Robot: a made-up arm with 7 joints.
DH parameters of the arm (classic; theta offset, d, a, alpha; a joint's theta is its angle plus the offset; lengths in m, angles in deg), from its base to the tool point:
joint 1: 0 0.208 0 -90
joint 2: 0 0 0 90
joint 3: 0 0.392 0.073 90
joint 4: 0 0 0.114 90
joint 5: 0 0.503 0 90
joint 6: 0 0 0.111 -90
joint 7: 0 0.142 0 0
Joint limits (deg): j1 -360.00..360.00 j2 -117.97..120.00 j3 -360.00..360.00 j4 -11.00..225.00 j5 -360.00..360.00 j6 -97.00..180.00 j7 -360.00..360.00
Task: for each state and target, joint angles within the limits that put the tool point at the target. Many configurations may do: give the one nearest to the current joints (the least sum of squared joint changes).
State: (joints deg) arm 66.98 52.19 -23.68 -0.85 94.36 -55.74 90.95
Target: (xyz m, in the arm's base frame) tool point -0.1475 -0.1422 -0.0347
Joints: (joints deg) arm 19.80 85.30 18.70 0.69 92.43 -19.60 90.95
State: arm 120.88 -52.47 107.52 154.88 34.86 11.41 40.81
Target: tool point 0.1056 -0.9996 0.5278
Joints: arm 124.36 -61.96 112.56 126.28 39.25 6.51 40.81
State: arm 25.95 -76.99 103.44 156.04 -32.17 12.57 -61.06
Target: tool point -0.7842 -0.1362 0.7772
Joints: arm -6.50 -52.51 108.58 182.34 -30.20 -29.67 -61.06
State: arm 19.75 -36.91 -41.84 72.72 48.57 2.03 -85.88
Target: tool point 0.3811 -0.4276 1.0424
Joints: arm 20.80 -9.92 -52.23 110.39 42.25 11.06 -85.88
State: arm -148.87 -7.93 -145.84 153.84 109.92 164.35 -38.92
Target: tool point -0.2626 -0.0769 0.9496
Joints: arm -146.70 13.39 -143.65 170.45 110.22 175.89 -38.92
